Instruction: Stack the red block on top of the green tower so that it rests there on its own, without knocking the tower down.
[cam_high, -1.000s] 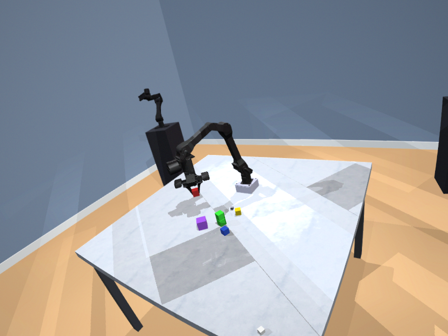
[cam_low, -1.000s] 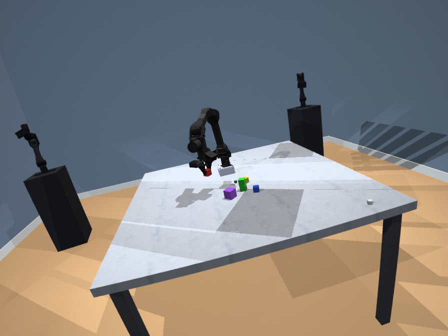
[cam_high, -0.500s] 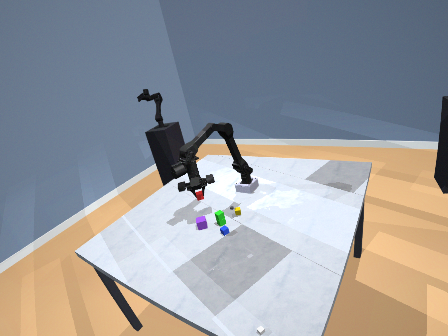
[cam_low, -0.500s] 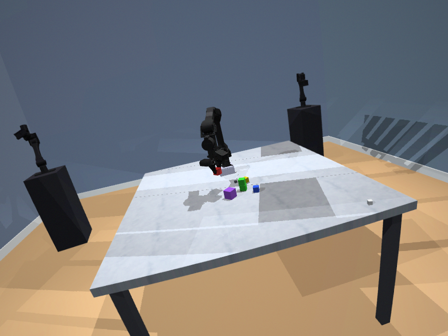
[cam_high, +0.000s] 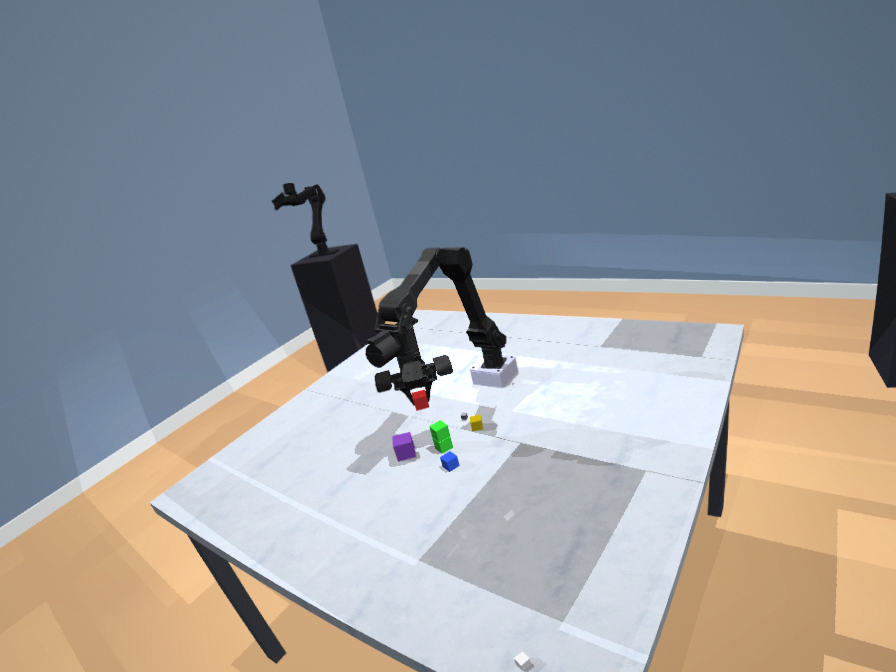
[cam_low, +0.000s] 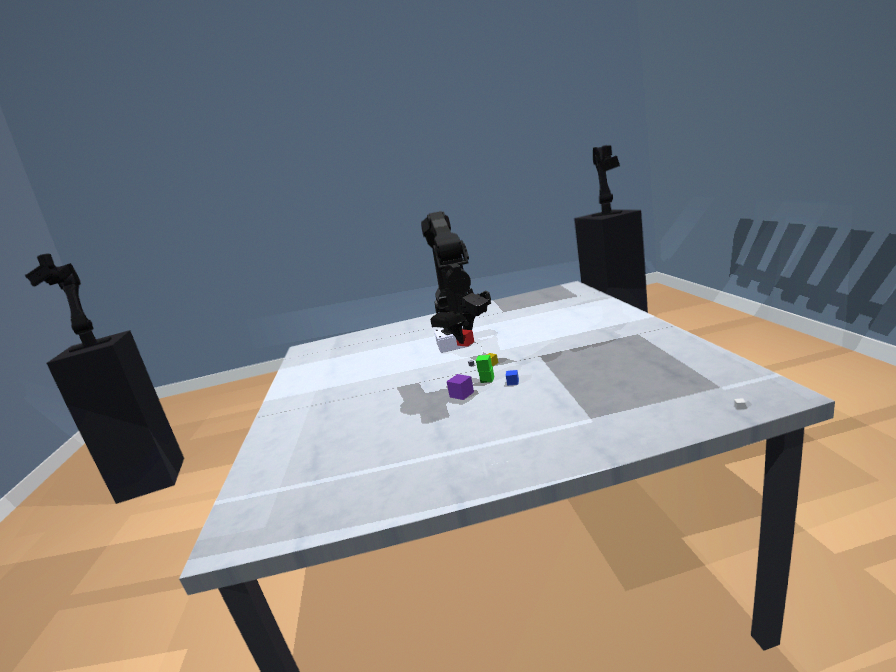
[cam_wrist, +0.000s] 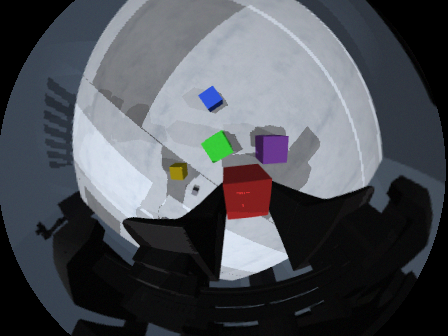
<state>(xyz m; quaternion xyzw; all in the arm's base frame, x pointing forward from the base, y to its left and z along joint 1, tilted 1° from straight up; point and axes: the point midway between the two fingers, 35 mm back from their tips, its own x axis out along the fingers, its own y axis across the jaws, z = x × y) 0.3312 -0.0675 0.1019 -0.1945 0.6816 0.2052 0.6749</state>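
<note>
Now: gripper tip 8 cm short of the blue block, 9 cm to the right of it and 11 cm above it. From my gripper tip the other things lie so: red block (1 cm above); purple block (5 cm ahead, 5 cm to the right, 10 cm below); yellow block (8 cm behind, 9 cm to the left, 11 cm below).
</note>
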